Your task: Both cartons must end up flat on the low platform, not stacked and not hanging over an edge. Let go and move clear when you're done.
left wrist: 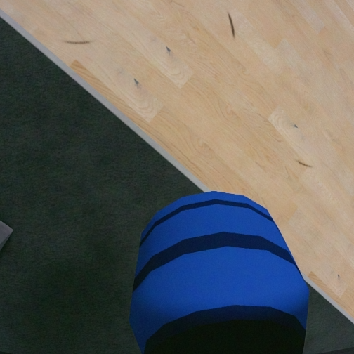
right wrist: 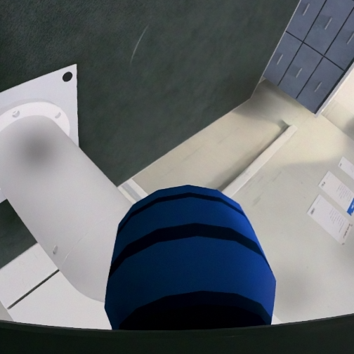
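My left suction cup (left wrist: pixel 220 275), blue with dark bands, shows at the bottom of the left wrist view over the edge of the dark table top (left wrist: pixel 90 200). No carton shows on it. My right suction cup (right wrist: pixel 192 265) shows at the bottom of the right wrist view, with no carton on it. Neither carton can be made out in these views. A small grey corner (left wrist: pixel 4 236) of some object shows at the left edge of the left wrist view; I cannot tell whether it is the platform.
Light wood flooring (left wrist: pixel 225 100) lies beyond the table's pale edge. In the right wrist view, a white arm link (right wrist: pixel 65 210) and a white base plate (right wrist: pixel 70 100) stand at the left on the dark table top (right wrist: pixel 175 75). Blue-grey cabinets (right wrist: pixel 310 55) stand at the upper right.
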